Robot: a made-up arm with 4 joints. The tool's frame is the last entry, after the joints.
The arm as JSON. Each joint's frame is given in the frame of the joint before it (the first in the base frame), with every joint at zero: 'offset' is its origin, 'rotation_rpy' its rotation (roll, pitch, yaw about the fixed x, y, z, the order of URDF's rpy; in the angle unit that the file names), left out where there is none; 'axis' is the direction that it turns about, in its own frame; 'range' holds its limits. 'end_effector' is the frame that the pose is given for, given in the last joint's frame.
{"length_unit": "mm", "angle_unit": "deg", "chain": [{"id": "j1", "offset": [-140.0, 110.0, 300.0], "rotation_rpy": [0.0, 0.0, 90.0], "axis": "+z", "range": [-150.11, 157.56]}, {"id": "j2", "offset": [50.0, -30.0, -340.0], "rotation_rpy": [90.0, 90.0, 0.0], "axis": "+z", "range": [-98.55, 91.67]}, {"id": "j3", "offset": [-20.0, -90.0, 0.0], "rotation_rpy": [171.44, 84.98, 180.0], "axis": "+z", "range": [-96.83, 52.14]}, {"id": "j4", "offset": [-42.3, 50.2, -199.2], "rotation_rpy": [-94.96, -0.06, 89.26], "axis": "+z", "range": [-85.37, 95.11]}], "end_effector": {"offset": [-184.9, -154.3, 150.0], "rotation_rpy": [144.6, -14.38, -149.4]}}
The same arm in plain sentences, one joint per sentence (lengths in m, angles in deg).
The arm has four revolute joints in a row. What follows holds with every joint at zero, and every direction is one of the base frame's. The first joint sits 0.14 m along -x and 0.11 m along +y and 0.3 m along +z from the base frame's origin and turns about +z, from -150.11 to 157.56 deg. The second joint sits 0.03 m along +x and 0.05 m along +y and 0.34 m along -z from the first joint and turns about +x, from -98.55 to 91.67 deg. The third joint sits 0.09 m along -y and 0.02 m along +z from the second joint and turns about the direction (-0.086498, 0.148797, -0.985077), from -96.83 to 52.14 deg. The fourth joint sits 0.06 m along +x and 0.02 m along +y and 0.2 m along +z from the third joint and turns about the direction (1, -0.0001, -0.0001), from -85.37 to 95.11 deg. The tool frame, which is the frame that the pose is given for, sits 0.15 m along +x and 0.16 m along -y and 0.18 m along -z from the fourth joint; its axes are the base frame's turned by roll 66.02, pitch 37.69 and yaw -71.72 deg (as in URDF: about the fixed x, then y, then z).
